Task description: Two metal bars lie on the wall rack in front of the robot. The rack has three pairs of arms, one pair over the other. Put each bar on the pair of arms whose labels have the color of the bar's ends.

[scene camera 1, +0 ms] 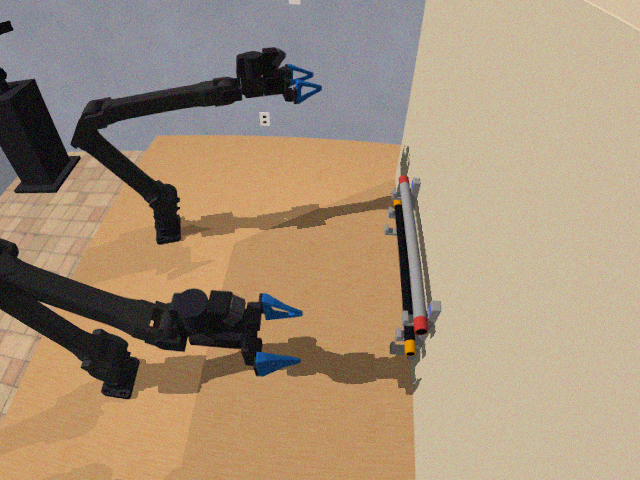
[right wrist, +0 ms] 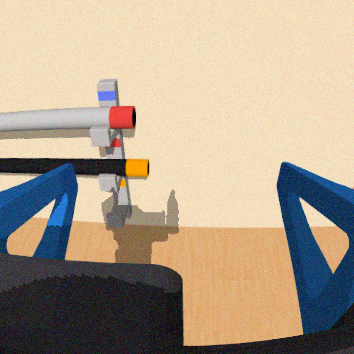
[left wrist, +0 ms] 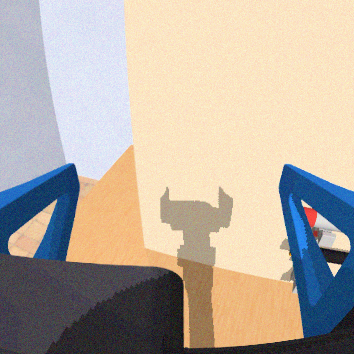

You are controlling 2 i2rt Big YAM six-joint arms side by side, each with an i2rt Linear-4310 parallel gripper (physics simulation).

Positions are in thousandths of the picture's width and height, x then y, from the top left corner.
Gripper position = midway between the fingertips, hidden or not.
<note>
I see my left gripper (scene camera 1: 496,170), my right gripper (scene camera 1: 471,701) and a black bar (scene camera 1: 626,474).
My left gripper also shows in the left wrist view (left wrist: 504,493). My right gripper also shows in the right wrist view (right wrist: 499,490).
</note>
